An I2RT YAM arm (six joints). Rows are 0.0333 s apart.
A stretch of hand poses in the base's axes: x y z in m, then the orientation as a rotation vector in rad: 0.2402 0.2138 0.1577 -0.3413 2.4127 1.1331; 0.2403 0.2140 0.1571 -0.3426 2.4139 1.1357; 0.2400 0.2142 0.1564 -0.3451 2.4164 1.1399; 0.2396 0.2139 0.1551 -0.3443 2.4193 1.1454; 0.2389 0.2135 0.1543 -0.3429 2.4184 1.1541; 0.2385 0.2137 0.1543 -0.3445 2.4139 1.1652; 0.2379 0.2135 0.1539 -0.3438 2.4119 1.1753; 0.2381 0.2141 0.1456 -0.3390 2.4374 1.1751; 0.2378 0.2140 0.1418 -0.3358 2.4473 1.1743; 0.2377 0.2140 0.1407 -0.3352 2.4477 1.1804; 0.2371 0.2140 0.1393 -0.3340 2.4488 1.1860; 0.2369 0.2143 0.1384 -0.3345 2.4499 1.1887; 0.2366 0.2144 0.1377 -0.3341 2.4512 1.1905; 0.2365 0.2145 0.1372 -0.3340 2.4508 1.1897; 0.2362 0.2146 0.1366 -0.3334 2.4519 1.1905
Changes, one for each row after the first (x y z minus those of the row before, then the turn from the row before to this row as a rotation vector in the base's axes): 0.0001 0.0002 -0.0006 0.0008 0.0018 0.0020; -0.0003 0.0002 -0.0007 0.0010 0.0033 0.0036; -0.0004 -0.0003 -0.0013 0.0022 0.0048 0.0018; -0.0007 -0.0004 -0.0008 0.0057 0.0031 0.0015; -0.0004 0.0002 0.0000 0.0080 0.0005 0.0035; -0.0006 -0.0002 -0.0004 0.0068 0.0027 0.0022; 0.0002 0.0006 -0.0083 -0.0095 0.0220 0.0028; -0.0003 -0.0001 -0.0038 -0.0039 0.0085 0.0000; -0.0001 0.0000 -0.0011 0.0035 0.0030 0.0015; -0.0006 0.0000 -0.0014 0.0030 0.0035 0.0012; -0.0002 0.0003 -0.0009 0.0011 0.0019 0.0014; -0.0003 0.0001 -0.0007 0.0006 0.0019 0.0006; -0.0001 0.0001 -0.0005 -0.0003 -0.0006 -0.0004; -0.0003 0.0001 -0.0006 0.0001 0.0014 0.0001
